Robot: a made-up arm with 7 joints. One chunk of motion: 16 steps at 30 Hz.
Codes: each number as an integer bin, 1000 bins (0 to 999) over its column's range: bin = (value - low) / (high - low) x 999, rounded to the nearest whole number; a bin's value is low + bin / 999 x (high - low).
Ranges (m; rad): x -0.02..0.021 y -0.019..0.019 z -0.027..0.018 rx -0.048..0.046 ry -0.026..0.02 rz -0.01..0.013
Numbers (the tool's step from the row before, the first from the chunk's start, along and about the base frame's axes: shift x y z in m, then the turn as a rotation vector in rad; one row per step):
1: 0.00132 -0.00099 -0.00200 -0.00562 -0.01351 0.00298
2: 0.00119 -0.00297 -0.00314 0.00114 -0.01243 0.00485
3: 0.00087 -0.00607 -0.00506 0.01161 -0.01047 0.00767
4: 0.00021 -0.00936 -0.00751 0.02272 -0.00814 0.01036
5: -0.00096 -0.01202 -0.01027 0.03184 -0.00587 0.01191
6: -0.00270 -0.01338 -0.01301 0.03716 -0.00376 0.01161
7: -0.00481 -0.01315 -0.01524 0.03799 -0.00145 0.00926
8: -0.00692 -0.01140 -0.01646 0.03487 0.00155 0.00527
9: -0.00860 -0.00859 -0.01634 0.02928 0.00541 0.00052
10: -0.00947 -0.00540 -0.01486 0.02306 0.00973 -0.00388
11: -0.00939 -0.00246 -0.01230 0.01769 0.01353 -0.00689
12: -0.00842 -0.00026 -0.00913 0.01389 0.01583 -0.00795
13: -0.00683 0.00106 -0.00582 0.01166 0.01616 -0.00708
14: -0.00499 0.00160 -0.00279 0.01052 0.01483 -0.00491
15: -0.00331 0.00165 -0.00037 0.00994 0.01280 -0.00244
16: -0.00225 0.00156 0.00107 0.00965 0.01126 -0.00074
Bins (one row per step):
1: 519 473 555 450 271 564
2: 516 421 530 522 295 645
3: 509 340 487 634 337 767
4: 492 253 433 752 388 884
5: 464 184 371 849 437 952
6: 422 148 311 905 483 939
7: 370 154 261 914 533 837
8: 319 200 234 881 598 663
9: 278 274 237 821 682 457
10: 257 358 270 755 776 266
11: 259 435 326 698 858 135
12: 282 493 397 658 908 89
13: 321 527 470 634 916 127
14: 366 542 537 622 887 221
15: 407 543 591 616 843 328
16: 432 541 623 613 809 402

